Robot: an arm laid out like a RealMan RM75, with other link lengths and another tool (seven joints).
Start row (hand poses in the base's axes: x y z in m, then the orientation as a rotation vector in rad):
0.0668, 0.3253, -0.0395, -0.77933, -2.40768, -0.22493
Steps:
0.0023, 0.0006, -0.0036, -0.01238, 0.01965, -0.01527
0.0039, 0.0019, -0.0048, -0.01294, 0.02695, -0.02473
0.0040, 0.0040, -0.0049, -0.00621, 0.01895, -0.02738
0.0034, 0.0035, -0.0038, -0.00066, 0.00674, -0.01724
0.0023, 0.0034, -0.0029, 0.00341, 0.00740, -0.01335
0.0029, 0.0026, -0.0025, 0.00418, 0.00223, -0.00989
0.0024, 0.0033, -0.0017, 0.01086, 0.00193, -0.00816
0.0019, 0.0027, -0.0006, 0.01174, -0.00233, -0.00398
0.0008, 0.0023, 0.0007, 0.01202, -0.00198, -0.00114
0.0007, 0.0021, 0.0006, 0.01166, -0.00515, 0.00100
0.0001, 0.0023, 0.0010, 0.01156, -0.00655, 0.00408
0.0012, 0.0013, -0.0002, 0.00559, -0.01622, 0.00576
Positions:
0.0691, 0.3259, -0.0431, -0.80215, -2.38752, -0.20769
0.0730, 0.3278, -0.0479, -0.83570, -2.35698, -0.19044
0.0770, 0.3318, -0.0528, -0.86944, -2.33058, -0.18584
0.0804, 0.3353, -0.0566, -0.88941, -2.31766, -0.18913
0.0827, 0.3387, -0.0595, -0.90263, -2.30443, -0.19508
0.0856, 0.3413, -0.0620, -0.91186, -2.29709, -0.20295
0.0880, 0.3446, -0.0637, -0.91570, -2.28869, -0.21776
0.0899, 0.3473, -0.0643, -0.91457, -2.28558, -0.23386
0.0907, 0.3496, -0.0636, -0.90994, -2.28315, -0.24884
0.0914, 0.3517, -0.0630, -0.90319, -2.28453, -0.26408
0.0915, 0.3540, -0.0620, -0.89296, -2.28836, -0.27857
0.0927, 0.3553, -0.0622, -0.88420, -2.30361, -0.29055

